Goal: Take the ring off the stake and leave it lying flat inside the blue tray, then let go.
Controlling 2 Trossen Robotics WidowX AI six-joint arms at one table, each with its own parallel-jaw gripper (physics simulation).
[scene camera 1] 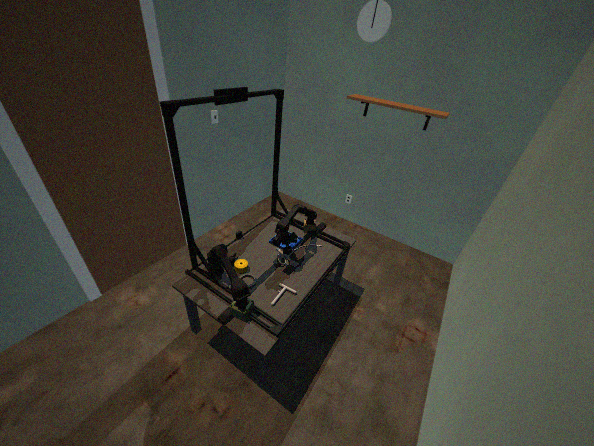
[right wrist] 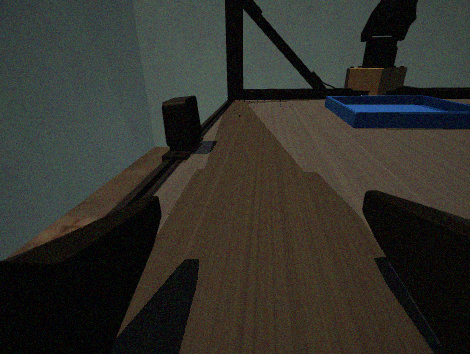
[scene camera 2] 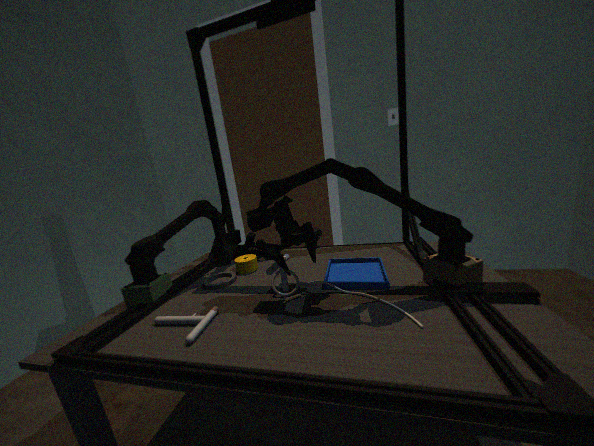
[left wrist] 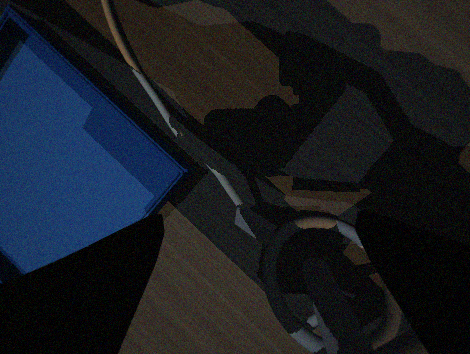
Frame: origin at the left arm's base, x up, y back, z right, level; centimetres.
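Seen in the pictures: left gripper, fingertip midpoint: [scene camera 2: 302, 268] [left wrist: 259, 221]; right gripper, fingertip midpoint: [scene camera 1: 231, 250] [right wrist: 260, 203]; left arm's base, link origin: [scene camera 1: 310, 222] [right wrist: 376, 67] [scene camera 2: 451, 258]; right arm's base, link origin: [scene camera 1: 241, 303] [scene camera 2: 146, 280].
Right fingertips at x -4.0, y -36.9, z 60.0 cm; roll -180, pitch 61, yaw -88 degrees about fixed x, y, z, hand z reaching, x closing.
Note:
Pixels of each thing's top centre, then the offset from my right fingertips to it. "spot": a spot on its surface instead.
- thin stake, surface spot: [scene camera 2: 286, 256] spot: dy -3.5, dx +7.4, dz -34.5 cm
- blue tray, top centre: [left wrist: 25, 178] [right wrist: 396, 102] [scene camera 2: 354, 268] [scene camera 1: 286, 239] dy +18.3, dx -0.9, dz -40.1 cm
- yellow spool, top centre: [scene camera 2: 245, 258] [scene camera 1: 241, 263] dy -14.2, dx +1.8, dz -9.4 cm
- dark loop, top centre: [scene camera 2: 219, 278] [scene camera 1: 247, 279] dy -25.4, dx -1.7, dz -14.9 cm
- white T-shaped piece, top centre: [scene camera 2: 177, 320] [scene camera 1: 281, 295] dy -37.0, dx -1.2, dz -37.6 cm
- pale cable, surface spot: [scene camera 2: 385, 303] spot: dy +14.5, dx -3.0, dz -58.5 cm
A grey ring [scene camera 2: 285, 294] [scene camera 1: 282, 262] [left wrist: 269, 267] stands around a thin stake [scene camera 2: 286, 256] near the middle of the table. The blue tray [scene camera 2: 357, 272] [scene camera 1: 286, 242] [left wrist: 93, 182] [right wrist: 374, 119] lies empty just beside it. My left gripper [scene camera 2: 293, 254] [scene camera 1: 287, 249] [left wrist: 259, 221] is open and hangs just above the ring and stake, touching neither. My right gripper [scene camera 2: 225, 258] [right wrist: 260, 203] is open and empty, low over the table far from the tray. In the left wrist view the ring is mostly in shadow.
A yellow spool [scene camera 2: 246, 264] [scene camera 1: 240, 265] and a dark loop [scene camera 2: 217, 279] lie near the right gripper. A white T-shaped piece [scene camera 2: 190, 323] [scene camera 1: 283, 292] lies at the table's front. A pale cable [scene camera 2: 384, 303] curves past the tray. A black frame [scene camera 2: 207, 133] borders the table.

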